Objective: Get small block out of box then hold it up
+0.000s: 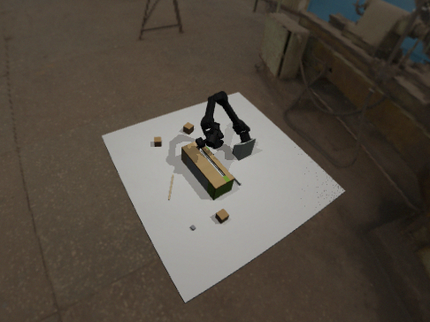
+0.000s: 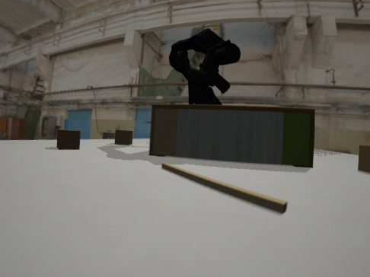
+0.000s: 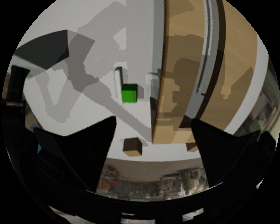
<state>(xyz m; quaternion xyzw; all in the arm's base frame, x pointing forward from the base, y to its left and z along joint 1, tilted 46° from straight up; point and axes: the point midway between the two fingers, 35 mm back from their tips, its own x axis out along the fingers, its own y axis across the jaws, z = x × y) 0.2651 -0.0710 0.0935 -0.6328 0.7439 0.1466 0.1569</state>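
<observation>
My gripper tip is 5 cm past the green block, 5 cm to the left of it and 13 cm above it. The rest, counted from my gripper tip: tiny grey piece 39 cm ahead, 36 cm to the left, 14 cm below; then box 5 cm ahead, 11 cm to the left, 8 cm below.
</observation>
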